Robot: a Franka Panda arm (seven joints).
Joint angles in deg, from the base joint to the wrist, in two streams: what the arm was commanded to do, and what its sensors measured. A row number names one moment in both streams.
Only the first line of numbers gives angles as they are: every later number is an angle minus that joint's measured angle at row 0.
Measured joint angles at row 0:
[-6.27 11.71 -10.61 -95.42 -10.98 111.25 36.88]
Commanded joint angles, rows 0 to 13:
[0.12 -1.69 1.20 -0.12 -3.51 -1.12 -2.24]
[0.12 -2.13 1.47 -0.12 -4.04 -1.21 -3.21]
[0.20 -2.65 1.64 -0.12 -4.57 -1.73 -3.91]
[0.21 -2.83 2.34 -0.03 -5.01 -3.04 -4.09]
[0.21 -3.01 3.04 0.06 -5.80 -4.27 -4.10]
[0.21 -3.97 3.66 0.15 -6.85 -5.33 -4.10]
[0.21 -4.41 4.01 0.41 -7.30 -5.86 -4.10]
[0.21 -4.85 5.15 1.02 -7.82 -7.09 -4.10]
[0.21 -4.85 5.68 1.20 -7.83 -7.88 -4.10]
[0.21 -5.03 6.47 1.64 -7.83 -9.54 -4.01]
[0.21 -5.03 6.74 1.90 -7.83 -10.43 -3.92]
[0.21 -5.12 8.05 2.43 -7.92 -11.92 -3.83]
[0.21 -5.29 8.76 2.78 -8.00 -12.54 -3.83]
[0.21 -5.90 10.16 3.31 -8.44 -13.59 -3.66]
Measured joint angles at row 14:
[0.46 -4.84 6.58 1.45 -6.70 -9.65 -3.51]
